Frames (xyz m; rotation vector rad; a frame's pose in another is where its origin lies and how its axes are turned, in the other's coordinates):
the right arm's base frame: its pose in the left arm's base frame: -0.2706 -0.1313 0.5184 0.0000 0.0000 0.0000
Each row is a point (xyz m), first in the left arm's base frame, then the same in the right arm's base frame.
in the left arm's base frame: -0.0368 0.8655 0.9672
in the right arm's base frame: 0.2338 0.9968 0.4488
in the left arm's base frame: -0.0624 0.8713 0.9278
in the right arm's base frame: 0.2082 1.0026 0.4094
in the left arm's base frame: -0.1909 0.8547 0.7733
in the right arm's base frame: 0.0797 0.9860 0.2549
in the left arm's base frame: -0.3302 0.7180 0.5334
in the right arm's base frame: -0.0596 0.8493 0.0150
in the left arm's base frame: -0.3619 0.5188 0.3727
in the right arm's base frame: -0.0913 0.6501 -0.1457
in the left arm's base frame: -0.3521 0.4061 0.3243
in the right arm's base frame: -0.0815 0.5374 -0.1941
